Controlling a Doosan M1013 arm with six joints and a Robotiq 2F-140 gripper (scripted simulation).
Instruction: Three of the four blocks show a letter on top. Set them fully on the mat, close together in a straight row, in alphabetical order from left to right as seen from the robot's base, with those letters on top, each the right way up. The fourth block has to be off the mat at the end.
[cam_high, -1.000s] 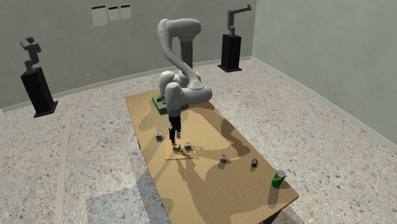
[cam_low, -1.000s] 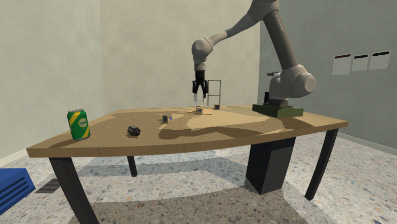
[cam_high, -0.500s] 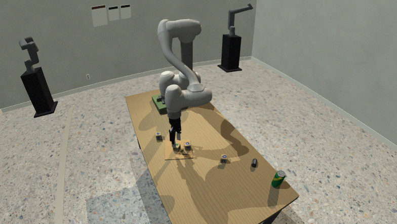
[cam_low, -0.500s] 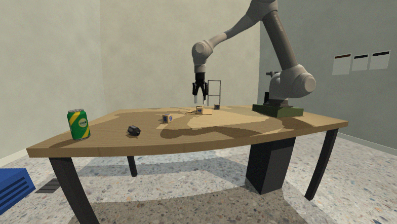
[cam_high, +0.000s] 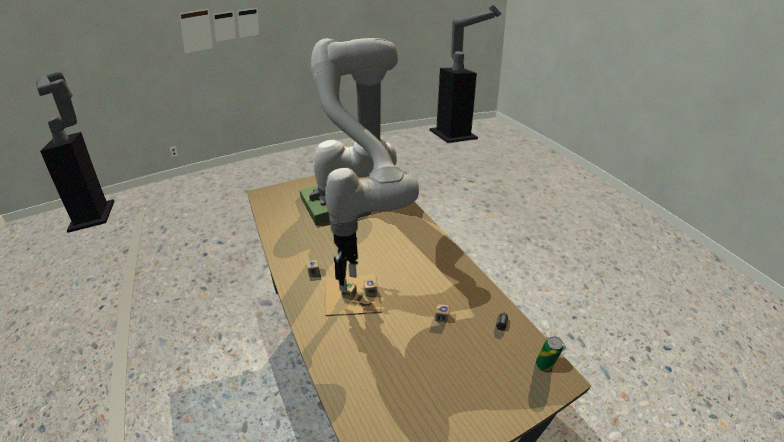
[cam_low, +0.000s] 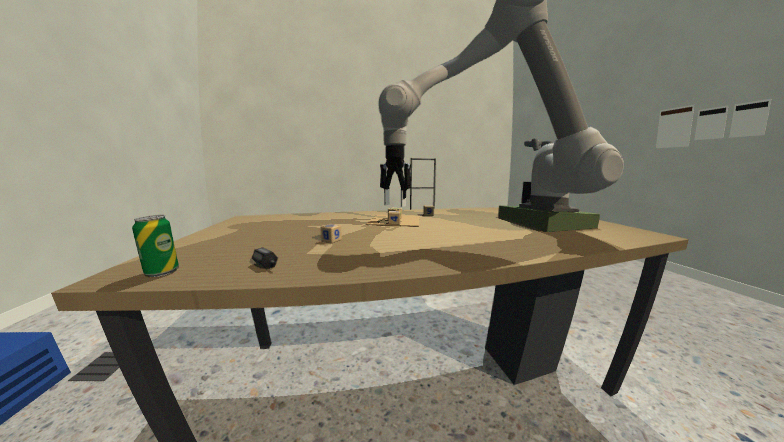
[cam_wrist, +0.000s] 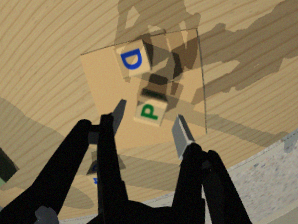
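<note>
The tan mat lies 90 mm below my hand and 10 mm to the left of it. From my hand the other things lie so: D block 80 mm to the left, 60 mm below, 20 mm ahead; then blue-lettered block 260 mm to the left, 240 mm ahead, 70 mm below; then black object 450 mm to the left, 360 mm ahead, 70 mm below.
</note>
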